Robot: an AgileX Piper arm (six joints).
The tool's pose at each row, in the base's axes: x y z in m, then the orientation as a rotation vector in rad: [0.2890, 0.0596, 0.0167, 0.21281, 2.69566, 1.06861]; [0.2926, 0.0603, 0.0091, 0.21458, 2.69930, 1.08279]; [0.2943, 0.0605, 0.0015, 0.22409, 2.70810, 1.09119]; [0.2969, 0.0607, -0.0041, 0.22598, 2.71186, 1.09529]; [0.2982, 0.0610, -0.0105, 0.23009, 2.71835, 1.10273]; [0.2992, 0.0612, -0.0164, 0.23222, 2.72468, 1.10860]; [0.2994, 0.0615, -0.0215, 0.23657, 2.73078, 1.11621]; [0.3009, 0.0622, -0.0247, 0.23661, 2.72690, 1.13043]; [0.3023, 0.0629, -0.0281, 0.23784, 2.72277, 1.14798]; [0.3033, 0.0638, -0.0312, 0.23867, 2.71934, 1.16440]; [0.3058, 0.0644, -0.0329, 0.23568, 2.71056, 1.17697]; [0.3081, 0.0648, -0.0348, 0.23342, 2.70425, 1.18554]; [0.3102, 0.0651, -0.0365, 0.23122, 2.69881, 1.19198]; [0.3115, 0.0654, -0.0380, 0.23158, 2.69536, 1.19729]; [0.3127, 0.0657, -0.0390, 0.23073, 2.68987, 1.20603]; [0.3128, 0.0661, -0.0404, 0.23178, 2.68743, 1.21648]
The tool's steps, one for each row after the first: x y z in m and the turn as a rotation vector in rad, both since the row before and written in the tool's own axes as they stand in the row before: [-0.0021, -0.0046, 0.0068, -0.00726, 0.00801, 0.00502]; [-0.0004, -0.0051, 0.0059, -0.00150, 0.00895, 0.01025]; [-0.0017, -0.0036, 0.0047, -0.00111, 0.00443, 0.00306]; [-0.0003, -0.0042, 0.0050, -0.00206, 0.00763, 0.00590]; [-0.0002, -0.0039, 0.0045, -0.00131, 0.00728, 0.00425]; [0.0005, -0.0034, 0.0038, -0.00224, 0.00734, 0.00597]; [-0.0010, -0.0016, 0.0031, -0.00963, 0.00209, 0.00175]; [-0.0009, -0.0018, 0.0032, -0.01157, 0.00301, 0.00313]; [-0.0005, -0.0015, 0.0030, -0.01067, 0.00333, 0.00288]; [-0.0021, -0.0006, 0.0021, -0.01044, -0.00191, -0.00185]; [-0.0020, -0.0010, 0.0021, -0.00725, -0.00149, -0.00148]; [-0.0018, -0.0009, 0.0018, -0.00572, -0.00159, -0.00163]; [-0.0010, -0.0008, 0.0015, -0.00423, -0.00086, 0.00036]; [-0.0010, -0.0005, 0.0011, -0.00699, -0.00094, -0.00027]; [0.0001, -0.0008, 0.0012, -0.00682, 0.00194, 0.00224]
